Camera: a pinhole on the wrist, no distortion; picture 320 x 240 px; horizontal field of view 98.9 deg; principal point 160.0 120.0 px. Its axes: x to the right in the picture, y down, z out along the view. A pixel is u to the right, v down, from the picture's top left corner.
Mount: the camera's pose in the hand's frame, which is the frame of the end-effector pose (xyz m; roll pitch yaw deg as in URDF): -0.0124 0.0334 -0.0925 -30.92 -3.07 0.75
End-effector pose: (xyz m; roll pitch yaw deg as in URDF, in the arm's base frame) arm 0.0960 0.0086 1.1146 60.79 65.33 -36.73
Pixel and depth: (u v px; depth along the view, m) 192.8 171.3 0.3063
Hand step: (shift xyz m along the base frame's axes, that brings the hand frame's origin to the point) 0.2655 -0.1467 0.0867
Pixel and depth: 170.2 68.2 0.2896
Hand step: 0.0438 -0.2108 0.0827
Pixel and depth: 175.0 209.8 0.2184
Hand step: 0.2463 -0.0445 0.1003
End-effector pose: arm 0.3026 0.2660 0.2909 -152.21 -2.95 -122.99
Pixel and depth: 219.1 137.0 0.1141
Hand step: -0.0957 0.0222 -0.0477
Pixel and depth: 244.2 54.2 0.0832
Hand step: -0.0496 -0.0092 -0.0198
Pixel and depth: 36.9 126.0 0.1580
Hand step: 0.0104 0.1816 -0.0916
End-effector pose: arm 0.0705 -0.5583 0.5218 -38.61 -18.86 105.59
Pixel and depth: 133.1 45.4 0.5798
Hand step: -0.3046 -0.3787 0.3275
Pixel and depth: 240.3 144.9 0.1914
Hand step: -0.1862 0.0551 -0.0230
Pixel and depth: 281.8 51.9 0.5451
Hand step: -0.4693 0.1768 0.4896
